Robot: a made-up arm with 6 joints. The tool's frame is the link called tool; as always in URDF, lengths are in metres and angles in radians. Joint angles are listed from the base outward.
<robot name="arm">
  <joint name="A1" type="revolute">
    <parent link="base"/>
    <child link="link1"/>
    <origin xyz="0.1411 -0.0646 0.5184" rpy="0 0 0"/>
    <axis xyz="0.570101 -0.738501 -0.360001"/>
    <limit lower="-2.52" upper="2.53"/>
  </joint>
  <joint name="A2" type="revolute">
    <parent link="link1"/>
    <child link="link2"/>
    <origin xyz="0.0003 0.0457 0.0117" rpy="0 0 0"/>
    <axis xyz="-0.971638 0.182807 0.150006"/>
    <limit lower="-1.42" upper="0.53"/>
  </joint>
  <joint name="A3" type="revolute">
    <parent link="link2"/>
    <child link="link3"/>
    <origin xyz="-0.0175 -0.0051 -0.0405" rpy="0 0 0"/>
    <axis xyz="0 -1 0"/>
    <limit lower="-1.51" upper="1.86"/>
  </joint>
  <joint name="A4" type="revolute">
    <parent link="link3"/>
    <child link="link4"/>
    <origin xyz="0.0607 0.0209 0.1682" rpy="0 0 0"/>
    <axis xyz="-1 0 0"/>
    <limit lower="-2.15" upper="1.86"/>
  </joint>
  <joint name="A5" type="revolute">
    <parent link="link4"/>
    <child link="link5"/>
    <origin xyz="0.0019 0.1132 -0.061" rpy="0 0 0"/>
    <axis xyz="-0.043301 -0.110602 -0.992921"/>
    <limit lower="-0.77" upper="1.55"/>
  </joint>
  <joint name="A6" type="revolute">
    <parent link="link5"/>
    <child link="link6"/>
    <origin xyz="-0.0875 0.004 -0.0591" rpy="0 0 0"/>
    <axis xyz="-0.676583 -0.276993 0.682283"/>
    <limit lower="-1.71" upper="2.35"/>
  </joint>
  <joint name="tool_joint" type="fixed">
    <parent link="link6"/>
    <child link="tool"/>
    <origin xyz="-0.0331 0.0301 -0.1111" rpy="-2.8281 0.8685 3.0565"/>
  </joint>
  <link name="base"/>
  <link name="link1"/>
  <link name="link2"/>
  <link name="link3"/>
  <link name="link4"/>
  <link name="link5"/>
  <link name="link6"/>
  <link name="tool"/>
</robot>
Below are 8 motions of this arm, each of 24 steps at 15 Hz.
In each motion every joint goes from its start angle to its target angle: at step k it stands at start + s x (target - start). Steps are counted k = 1, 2, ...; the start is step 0. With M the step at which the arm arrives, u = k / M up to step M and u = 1 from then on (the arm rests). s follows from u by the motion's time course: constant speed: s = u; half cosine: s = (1 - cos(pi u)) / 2; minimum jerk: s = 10 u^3 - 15 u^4 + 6 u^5.
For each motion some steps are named. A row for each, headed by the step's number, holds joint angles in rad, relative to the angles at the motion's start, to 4 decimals.
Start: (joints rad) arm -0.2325 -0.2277 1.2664 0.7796 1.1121 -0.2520
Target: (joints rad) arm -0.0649 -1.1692 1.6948 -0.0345 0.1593 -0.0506
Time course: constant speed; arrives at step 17
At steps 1, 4, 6, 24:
1: 0.0099 -0.0554 0.0252 -0.0479 -0.0560 0.0118
4: 0.0394 -0.2215 0.1008 -0.1916 -0.2242 0.0474
6: 0.0592 -0.3323 0.1512 -0.2873 -0.3363 0.0711
24: 0.1676 -0.9415 0.4284 -0.8141 -0.9528 0.2014

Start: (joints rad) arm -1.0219 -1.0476 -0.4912 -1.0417 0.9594 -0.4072
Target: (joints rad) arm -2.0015 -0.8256 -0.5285 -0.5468 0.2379 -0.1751
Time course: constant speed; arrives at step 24
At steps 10, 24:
10: -0.4082 0.0925 -0.0155 0.2062 -0.3006 0.0967
24: -0.9796 0.2220 -0.0373 0.4949 -0.7215 0.2321

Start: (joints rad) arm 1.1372 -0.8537 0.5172 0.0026 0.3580 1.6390
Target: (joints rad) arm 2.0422 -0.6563 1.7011 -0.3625 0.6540 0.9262
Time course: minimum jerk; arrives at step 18
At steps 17, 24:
17: 0.9036 0.1971 1.1820 -0.3645 0.2955 -0.7117
24: 0.9050 0.1974 1.1839 -0.3651 0.2960 -0.7128

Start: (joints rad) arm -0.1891 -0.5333 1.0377 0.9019 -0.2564 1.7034
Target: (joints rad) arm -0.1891 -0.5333 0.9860 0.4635 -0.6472 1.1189
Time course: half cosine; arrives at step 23
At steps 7, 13, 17, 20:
7: 0.0000 0.0000 -0.0109 -0.0928 -0.0827 -0.1237
13: 0.0000 0.0000 -0.0311 -0.2638 -0.2352 -0.3517
17: 0.0000 0.0000 -0.0435 -0.3688 -0.3288 -0.4917
20: 0.0000 0.0000 -0.0496 -0.4203 -0.3746 -0.5603

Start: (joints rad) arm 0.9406 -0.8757 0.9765 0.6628 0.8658 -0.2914
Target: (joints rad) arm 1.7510 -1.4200 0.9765 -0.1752 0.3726 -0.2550
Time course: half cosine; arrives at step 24
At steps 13, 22, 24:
13: 0.4581 -0.3077 0.0000 -0.4737 -0.2788 0.0206
22: 0.7966 -0.5350 0.0000 -0.8237 -0.4848 0.0358
24: 0.8104 -0.5443 0.0000 -0.8380 -0.4932 0.0364

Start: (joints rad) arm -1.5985 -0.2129 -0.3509 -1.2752 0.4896 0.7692
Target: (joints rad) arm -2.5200 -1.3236 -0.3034 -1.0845 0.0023 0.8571
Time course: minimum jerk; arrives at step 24
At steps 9, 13, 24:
9: -0.2536 -0.3057 0.0131 0.0525 -0.1341 0.0242
13: -0.5324 -0.6417 0.0274 0.1102 -0.2815 0.0508
24: -0.9215 -1.1107 0.0475 0.1907 -0.4873 0.0879

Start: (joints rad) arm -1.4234 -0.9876 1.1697 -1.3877 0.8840 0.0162
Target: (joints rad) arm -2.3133 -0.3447 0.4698 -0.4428 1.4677 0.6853
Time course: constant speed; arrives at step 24
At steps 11, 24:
11: -0.4079 0.2947 -0.3208 0.4331 0.2675 0.3067
24: -0.8899 0.6429 -0.6999 0.9449 0.5837 0.6691

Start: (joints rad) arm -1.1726 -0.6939 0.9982 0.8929 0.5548 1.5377
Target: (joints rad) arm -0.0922 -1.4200 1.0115 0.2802 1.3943 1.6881
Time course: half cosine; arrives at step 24
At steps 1, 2, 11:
1: 0.0046 -0.0031 0.0001 -0.0026 0.0036 0.0006
2: 0.0184 -0.0124 0.0002 -0.0104 0.0143 0.0026
11: 0.4697 -0.3157 0.0058 -0.2664 0.3650 0.0654

